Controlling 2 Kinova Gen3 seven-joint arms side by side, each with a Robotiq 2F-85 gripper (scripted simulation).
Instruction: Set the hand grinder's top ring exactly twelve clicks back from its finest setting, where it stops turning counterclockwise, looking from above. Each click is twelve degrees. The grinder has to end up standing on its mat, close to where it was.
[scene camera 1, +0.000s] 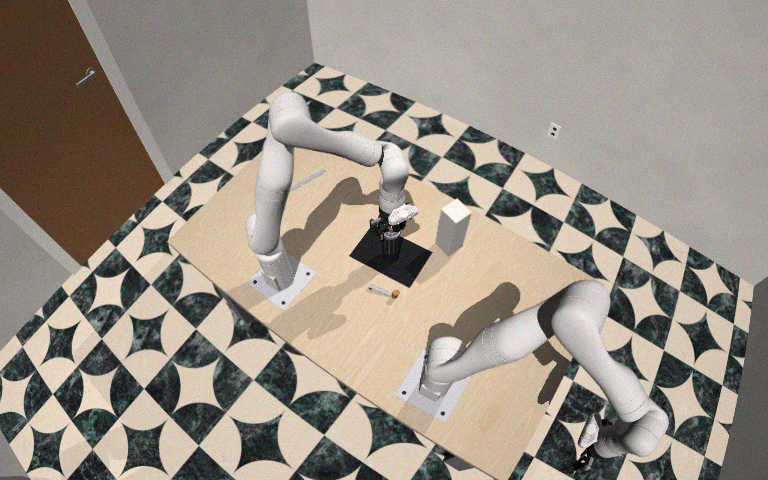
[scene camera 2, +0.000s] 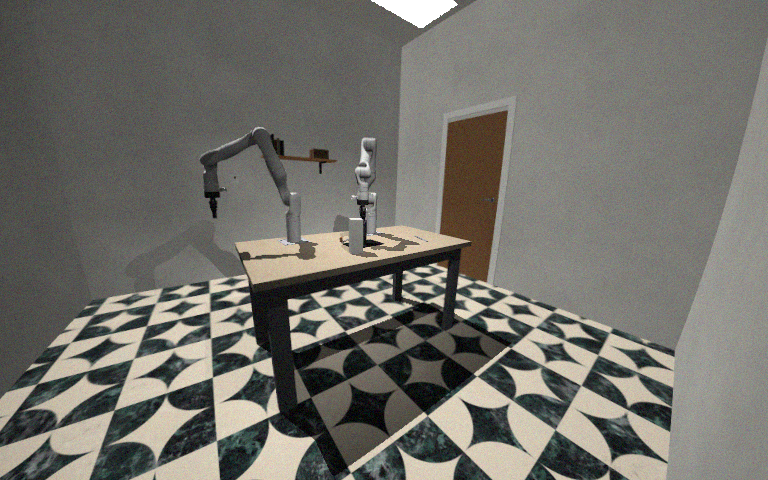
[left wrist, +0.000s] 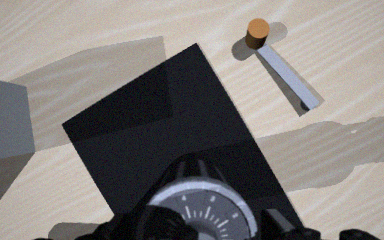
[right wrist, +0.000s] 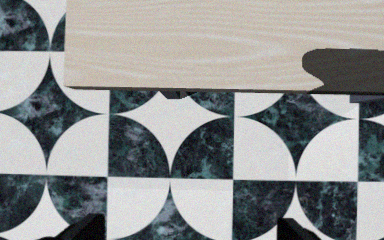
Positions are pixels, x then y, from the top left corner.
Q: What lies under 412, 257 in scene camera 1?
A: A black mat.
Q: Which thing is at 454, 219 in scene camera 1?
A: A tall pale box.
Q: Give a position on a black mat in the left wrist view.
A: At 127, 140
